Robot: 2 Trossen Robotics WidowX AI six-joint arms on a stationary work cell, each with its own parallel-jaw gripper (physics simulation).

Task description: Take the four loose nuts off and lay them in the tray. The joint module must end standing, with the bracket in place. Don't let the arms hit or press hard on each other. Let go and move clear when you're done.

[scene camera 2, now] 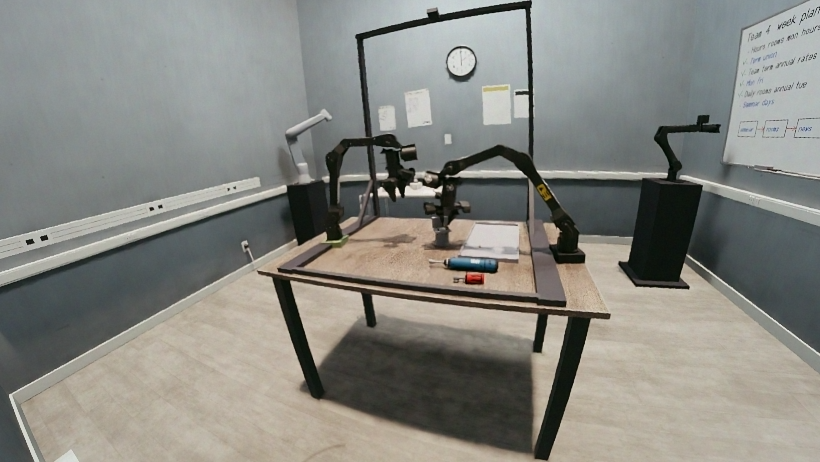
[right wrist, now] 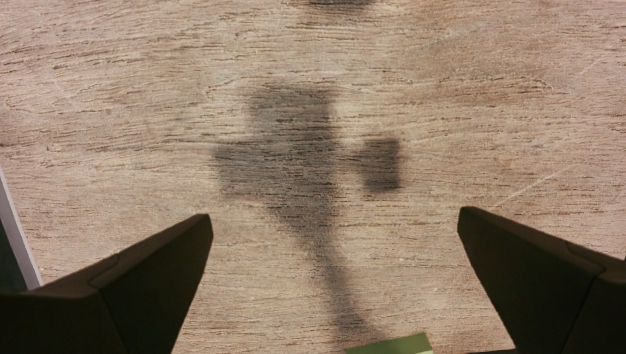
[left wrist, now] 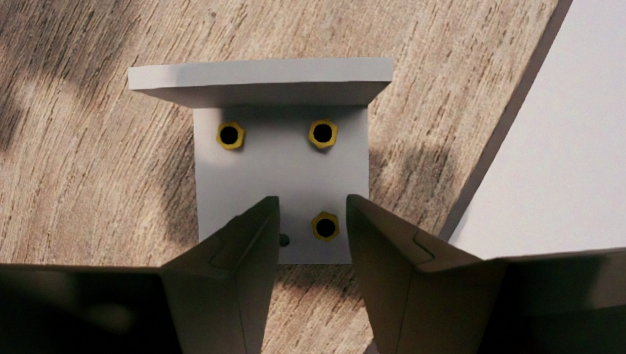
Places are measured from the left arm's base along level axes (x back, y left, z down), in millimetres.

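Pixels of known places: left gripper, fingertip midpoint: (scene camera 2: pixel 445 225) (left wrist: pixel 312 207); right gripper, fingertip midpoint: (scene camera 2: pixel 399 199) (right wrist: pixel 335 222); left arm's base, origin of the base link: (scene camera 2: pixel 567 249); right arm's base, origin of the base link: (scene camera 2: pixel 334 238).
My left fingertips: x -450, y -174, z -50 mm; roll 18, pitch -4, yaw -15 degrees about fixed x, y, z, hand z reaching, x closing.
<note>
Ahead of a thing's pixels: the offset from my left fingertips to its top centre. "spot": to the spot under its first point.
The joint module @(dx -15, dy -4, dz +10 mm) (scene camera 2: pixel 441 237) stands upright on the table, with the light grey bracket (left wrist: pixel 280 175) on top. In the left wrist view three yellow nuts show on the bracket: upper left (left wrist: pixel 230 135), upper right (left wrist: pixel 323 133) and lower right (left wrist: pixel 325 227). A dark bare stud @(spot: dx -8, dy +20, dz +20 mm) (left wrist: pixel 284 240) shows at lower left, partly behind a finger. My left gripper (scene camera 2: pixel 444 222) (left wrist: pixel 312 207) is partly open and empty above the bracket; the lower right nut shows between its fingers, touching neither. My right gripper (scene camera 2: pixel 395 193) (right wrist: pixel 335 222) is wide open and empty, high above the table.
The pale tray @(dx +204, dy -23, dz +68 mm) (scene camera 2: pixel 498 232) (left wrist: pixel 560 150) lies right of the module. A blue driver @(dx +64, dy +239, dz +43 mm) (scene camera 2: pixel 471 264) and a small red tool @(dx +77, dy +333, dz +55 mm) (scene camera 2: pixel 473 278) lie in front. The right arm's raised wrist is close to the left arm's wrist in the scene view. A dark frame (scene camera 2: pixel 550 275) edges the table.
</note>
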